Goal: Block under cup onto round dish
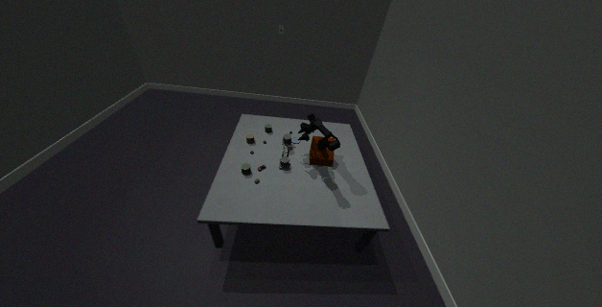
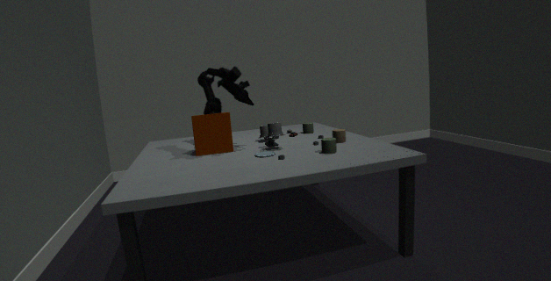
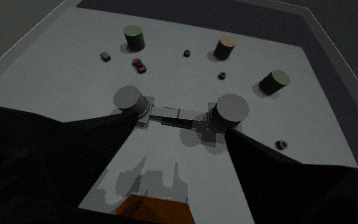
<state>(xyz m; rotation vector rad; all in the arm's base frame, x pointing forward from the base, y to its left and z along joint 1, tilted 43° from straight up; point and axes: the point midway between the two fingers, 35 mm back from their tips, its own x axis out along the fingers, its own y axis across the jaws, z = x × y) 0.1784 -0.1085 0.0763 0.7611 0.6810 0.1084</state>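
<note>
The grey cup lies 18 cm below my gripper tip, 14 cm to the left of it and 11 cm ahead of it. Round my gripper tip: pale round dish 24 cm below, 23 cm to the right, 3 cm behind; dark grey block 20 cm below, 12 cm to the left, 11 cm ahead; small balance 20 cm below, 9 cm ahead, 1 cm to the right.
</note>
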